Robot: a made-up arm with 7 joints. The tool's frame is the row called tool. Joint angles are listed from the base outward. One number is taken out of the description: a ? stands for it. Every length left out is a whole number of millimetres.
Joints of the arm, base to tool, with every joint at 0 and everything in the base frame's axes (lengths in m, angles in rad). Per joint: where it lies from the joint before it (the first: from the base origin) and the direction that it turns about. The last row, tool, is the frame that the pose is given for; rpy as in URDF.
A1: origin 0.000 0.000 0.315 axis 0 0 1
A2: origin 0.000 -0.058 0.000 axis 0 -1 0
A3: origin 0.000 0.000 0.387 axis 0 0 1
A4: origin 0.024 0.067 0.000 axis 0 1 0
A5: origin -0.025 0.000 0.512 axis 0 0 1
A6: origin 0.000 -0.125 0.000 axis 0 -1 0
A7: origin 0.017 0.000 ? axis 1 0 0
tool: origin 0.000 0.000 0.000 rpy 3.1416 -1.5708 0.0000
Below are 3 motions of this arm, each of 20 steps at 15 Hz.
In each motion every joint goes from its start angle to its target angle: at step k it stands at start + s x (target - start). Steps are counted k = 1, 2, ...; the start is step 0. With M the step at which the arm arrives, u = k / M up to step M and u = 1 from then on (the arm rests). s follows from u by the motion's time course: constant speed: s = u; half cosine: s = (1 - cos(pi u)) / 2; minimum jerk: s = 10 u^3 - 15 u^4 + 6 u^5.
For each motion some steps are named. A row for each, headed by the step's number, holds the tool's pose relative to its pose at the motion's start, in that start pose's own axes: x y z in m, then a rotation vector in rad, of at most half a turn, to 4 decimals.
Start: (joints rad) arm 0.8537 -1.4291 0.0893 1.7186 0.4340 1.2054 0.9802
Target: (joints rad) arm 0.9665 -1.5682 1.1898 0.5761 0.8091 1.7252 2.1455
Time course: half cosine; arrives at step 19
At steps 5, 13, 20:
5: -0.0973 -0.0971 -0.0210 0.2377 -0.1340 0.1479
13: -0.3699 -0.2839 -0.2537 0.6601 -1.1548 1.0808
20: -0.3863 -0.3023 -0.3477 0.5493 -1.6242 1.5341

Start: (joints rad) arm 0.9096 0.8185 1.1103 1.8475 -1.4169 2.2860 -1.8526
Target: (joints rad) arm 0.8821 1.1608 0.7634 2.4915 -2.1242 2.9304 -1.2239
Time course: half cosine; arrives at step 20
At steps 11, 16, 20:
11: 0.1735 0.0151 -0.0469 -0.1634 0.5337 0.2929
16: 0.2490 0.0256 -0.0975 -0.1978 0.8350 0.5842
20: 0.2681 0.0298 -0.1132 -0.2015 0.9188 0.6831

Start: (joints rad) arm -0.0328 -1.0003 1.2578 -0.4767 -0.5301 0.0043 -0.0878
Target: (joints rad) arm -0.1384 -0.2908 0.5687 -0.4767 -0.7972 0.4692 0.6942
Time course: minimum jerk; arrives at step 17
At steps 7, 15, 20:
7: -0.0098 -0.1947 -0.2686 -0.1862 0.4331 0.0563
15: -0.3260 -0.5448 -0.6768 -0.1652 1.4218 0.1288
20: -0.3358 -0.5510 -0.6824 -0.1595 1.4429 0.1284

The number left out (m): 0.125
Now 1 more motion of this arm.
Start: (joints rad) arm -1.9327 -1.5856 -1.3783 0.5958 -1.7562 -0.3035 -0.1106
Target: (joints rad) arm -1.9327 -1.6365 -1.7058 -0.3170 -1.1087 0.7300 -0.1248
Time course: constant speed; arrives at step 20
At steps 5, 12, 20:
5: -0.0471 0.1232 0.0210 0.0961 0.2190 0.2012
12: -0.1838 0.2754 0.0252 0.1124 0.5906 0.5438
20: -0.4200 0.3706 0.0026 -0.0584 1.0832 0.9646

